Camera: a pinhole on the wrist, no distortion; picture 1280 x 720 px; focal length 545.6 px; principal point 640.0 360.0 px. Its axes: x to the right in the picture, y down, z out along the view. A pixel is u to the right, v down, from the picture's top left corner.
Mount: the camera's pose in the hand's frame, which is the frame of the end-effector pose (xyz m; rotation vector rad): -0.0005 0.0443 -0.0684 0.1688 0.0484 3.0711
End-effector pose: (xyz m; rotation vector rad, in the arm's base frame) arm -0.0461 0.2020 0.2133 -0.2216 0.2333 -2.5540
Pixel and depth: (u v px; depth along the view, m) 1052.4 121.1 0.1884
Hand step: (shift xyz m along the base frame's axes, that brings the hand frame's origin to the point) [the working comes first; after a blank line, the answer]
In the camera's frame: 0.1424 -0.0825 0.1884

0.1964 -0.0694 0.0850
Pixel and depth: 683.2 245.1 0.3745
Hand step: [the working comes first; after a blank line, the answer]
In the camera's frame: 0.0297 -0.0789 0.3745

0.1192 -0.1575 0.2685
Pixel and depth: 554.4 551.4 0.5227
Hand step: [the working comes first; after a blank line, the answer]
In the camera's frame: -0.0820 0.1834 0.5227

-0.0801 -0.0158 0.4768
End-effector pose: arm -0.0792 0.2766 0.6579 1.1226 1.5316 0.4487
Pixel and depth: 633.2 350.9 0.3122
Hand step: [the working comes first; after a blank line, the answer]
In the camera's frame: -0.0039 -0.0052 0.3122

0.2462 -0.0099 -0.0477
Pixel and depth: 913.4 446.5 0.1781
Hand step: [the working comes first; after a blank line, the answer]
In the camera's frame: 0.0892 0.0282 0.1781

0.1136 -0.0806 0.0245
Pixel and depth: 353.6 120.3 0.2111
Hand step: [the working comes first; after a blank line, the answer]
In the camera's frame: -0.1108 -0.0927 0.2111

0.1811 0.1434 -0.0078
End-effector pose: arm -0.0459 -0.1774 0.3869 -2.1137 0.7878 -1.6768
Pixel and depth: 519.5 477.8 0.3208
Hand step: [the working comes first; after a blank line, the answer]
In the camera's frame: -0.0709 0.0693 0.3208

0.2563 -0.0644 0.0285
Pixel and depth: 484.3 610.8 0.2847
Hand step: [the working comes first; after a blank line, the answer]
In the camera's frame: -0.0812 0.1309 0.2847

0.2367 -0.0130 0.0752
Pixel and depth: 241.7 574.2 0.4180
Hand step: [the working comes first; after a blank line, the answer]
In the camera's frame: -0.3051 0.1641 0.4180

0.3880 -0.1283 0.2563
